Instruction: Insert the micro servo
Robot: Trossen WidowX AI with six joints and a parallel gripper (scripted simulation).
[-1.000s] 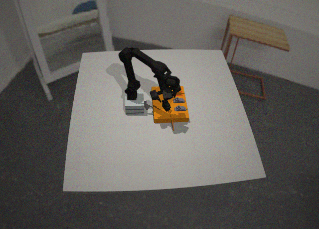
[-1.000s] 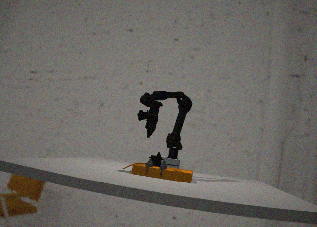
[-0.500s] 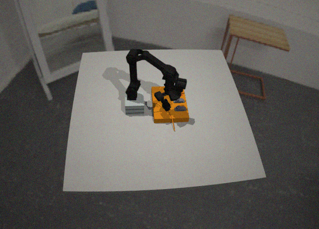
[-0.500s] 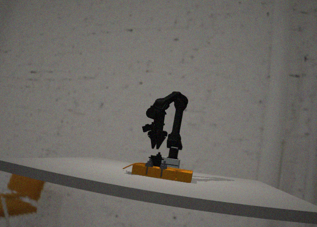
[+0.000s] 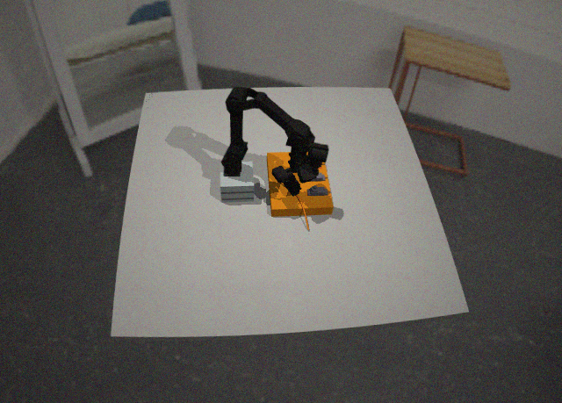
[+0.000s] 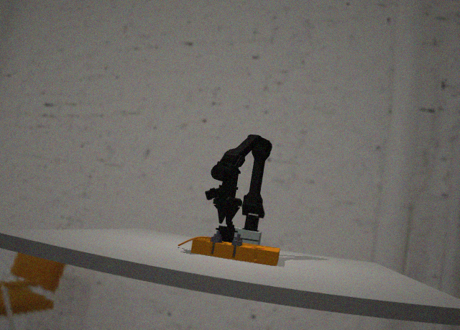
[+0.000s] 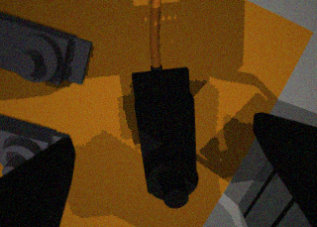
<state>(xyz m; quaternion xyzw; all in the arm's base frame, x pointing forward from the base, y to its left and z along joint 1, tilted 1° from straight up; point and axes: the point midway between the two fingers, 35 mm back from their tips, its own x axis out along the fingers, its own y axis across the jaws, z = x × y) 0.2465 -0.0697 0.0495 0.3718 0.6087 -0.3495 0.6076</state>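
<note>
My gripper tip is now 90 mm above the orange deck, 70 mm to the right of it and 20 mm past it.
</note>
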